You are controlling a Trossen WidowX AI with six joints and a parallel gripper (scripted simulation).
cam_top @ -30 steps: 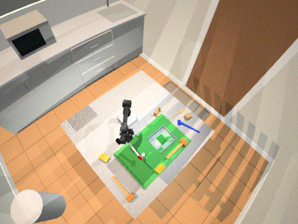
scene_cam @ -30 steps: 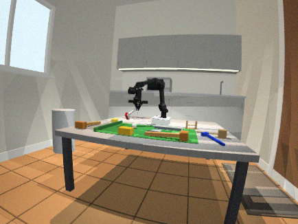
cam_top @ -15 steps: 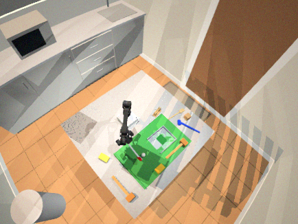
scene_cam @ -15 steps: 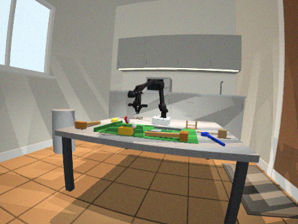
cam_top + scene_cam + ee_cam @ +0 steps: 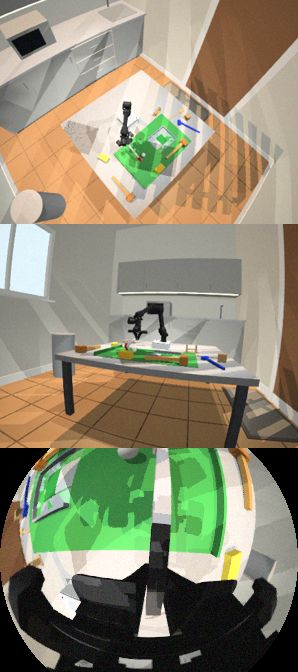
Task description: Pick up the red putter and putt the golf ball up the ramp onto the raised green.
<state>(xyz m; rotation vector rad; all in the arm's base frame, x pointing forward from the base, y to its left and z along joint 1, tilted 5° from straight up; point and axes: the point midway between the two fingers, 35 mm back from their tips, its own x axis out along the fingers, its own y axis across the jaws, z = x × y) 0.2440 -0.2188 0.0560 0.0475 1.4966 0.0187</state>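
Now: gripper tip 120 mm short of the red putter. Also, from my gripper tip: small wooden rack: 60 mm behind, 530 mm to the left, 50 mm below; then white golf ball: 220 mm ahead, 60 mm to the left, 60 mm below; then green mat: 230 mm ahead, 200 mm to the left, 80 mm below.
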